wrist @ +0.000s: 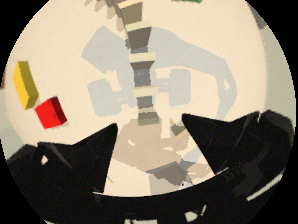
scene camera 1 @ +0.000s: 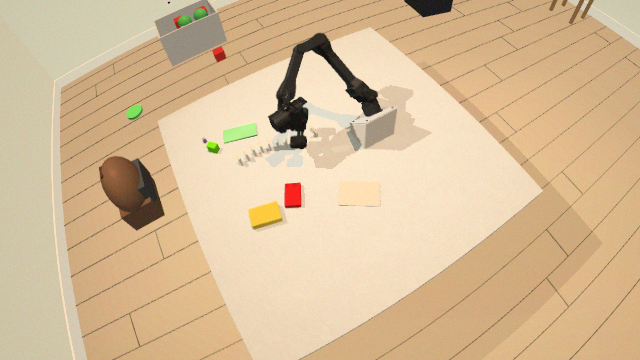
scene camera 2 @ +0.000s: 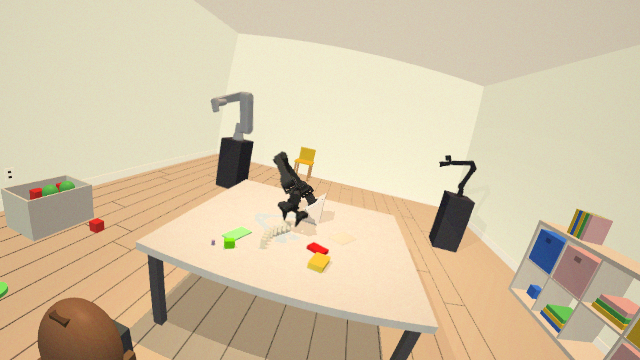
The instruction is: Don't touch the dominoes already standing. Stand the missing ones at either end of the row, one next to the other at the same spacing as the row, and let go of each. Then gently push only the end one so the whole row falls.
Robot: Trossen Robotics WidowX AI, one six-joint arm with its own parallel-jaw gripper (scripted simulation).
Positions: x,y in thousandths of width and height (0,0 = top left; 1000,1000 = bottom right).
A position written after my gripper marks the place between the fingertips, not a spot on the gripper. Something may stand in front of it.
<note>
My gripper (wrist: 505,542) is open, with nothing in its grasp. Further things: a beige pad (scene camera 1: 549,538) and a yellow block (wrist: 96,417).
</note>
